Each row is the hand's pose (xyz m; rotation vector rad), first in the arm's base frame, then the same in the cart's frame.
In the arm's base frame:
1: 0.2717 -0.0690 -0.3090 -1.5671 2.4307 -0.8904
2: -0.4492 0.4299 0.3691 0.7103 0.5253 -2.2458
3: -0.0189 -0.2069 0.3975 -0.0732 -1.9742 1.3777
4: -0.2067 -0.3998 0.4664 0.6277 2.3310 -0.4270
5: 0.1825 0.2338 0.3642 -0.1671 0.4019 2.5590
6: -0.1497 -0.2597 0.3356 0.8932 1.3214 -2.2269
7: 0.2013 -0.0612 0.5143 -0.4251 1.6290 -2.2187
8: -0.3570 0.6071 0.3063 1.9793 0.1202 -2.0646
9: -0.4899 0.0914 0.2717 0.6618 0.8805 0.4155
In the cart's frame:
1: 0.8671 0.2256 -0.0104 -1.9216 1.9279 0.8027
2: 0.6903 -0.4340 0.8626 0.2921 1.9037 -1.5549
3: 1.1342 -0.4607 0.2351 1.2115 -2.0064 0.4555
4: 1.0721 -0.7110 0.1318 -0.2630 -2.9314 -0.9323
5: 1.1881 -0.1121 0.5690 -0.8707 0.8100 -2.8454
6: 1.0059 -0.5304 0.1862 0.0803 2.6206 -1.3689
7: 1.3490 -0.3255 0.3729 -1.0478 2.2659 -0.7782
8: 0.6882 -0.2560 0.9729 -1.3043 -1.7527 2.1591
9: 0.6535 -0.5522 0.5303 1.4938 1.3818 1.2232

